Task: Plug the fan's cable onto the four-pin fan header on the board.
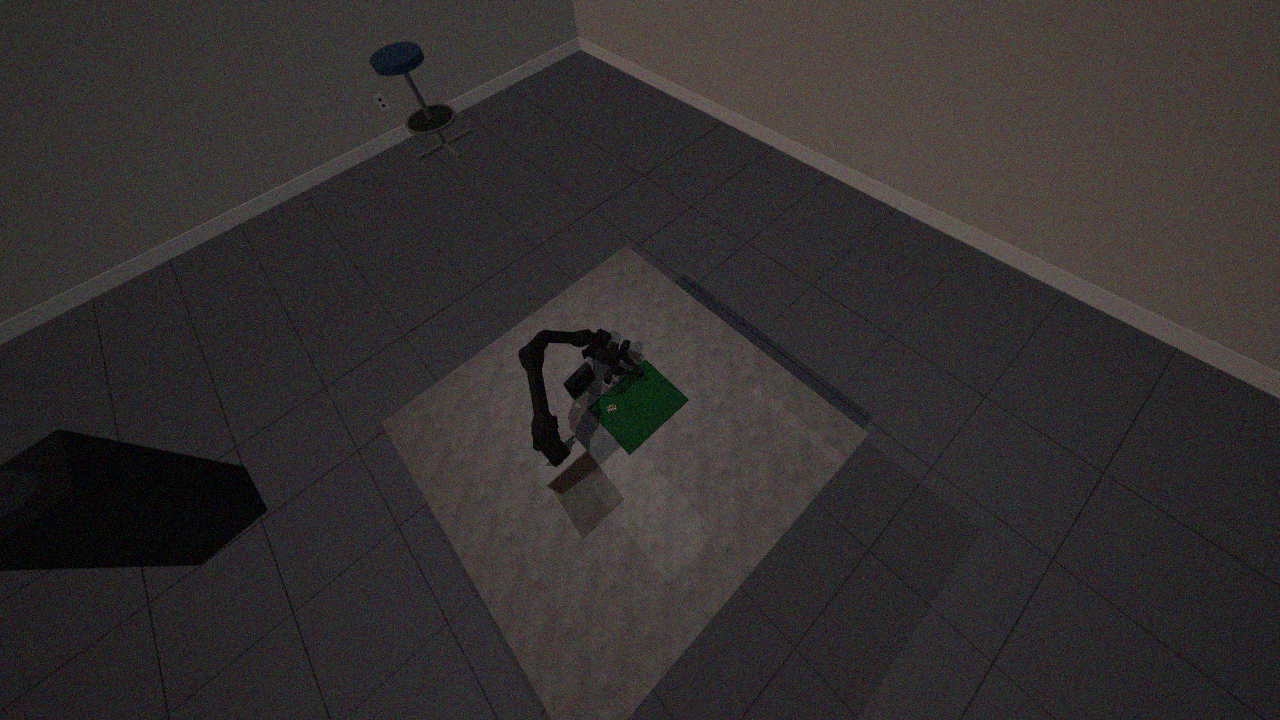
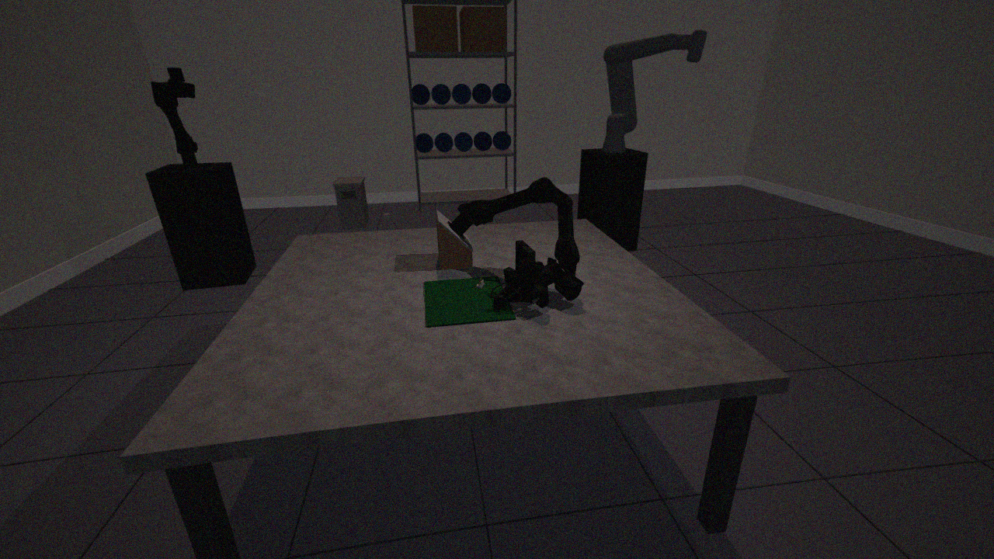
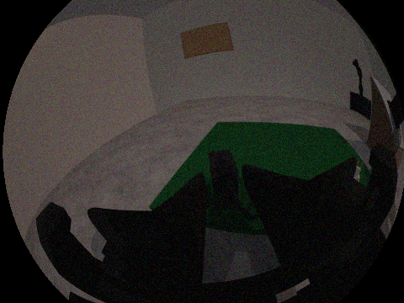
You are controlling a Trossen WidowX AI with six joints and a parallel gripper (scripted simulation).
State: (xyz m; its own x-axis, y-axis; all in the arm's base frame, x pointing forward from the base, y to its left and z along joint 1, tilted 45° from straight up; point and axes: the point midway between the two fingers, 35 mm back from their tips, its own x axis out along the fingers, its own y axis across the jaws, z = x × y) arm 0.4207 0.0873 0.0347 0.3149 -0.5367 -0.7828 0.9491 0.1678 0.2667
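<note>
Now: the dark plug 1 cm below my gripper tip. Also, from my gripper tip: green board 9 cm behind, 9 cm to the right, 5 cm below; then black fan 18 cm behind, 12 cm to the left, 3 cm above.
</note>
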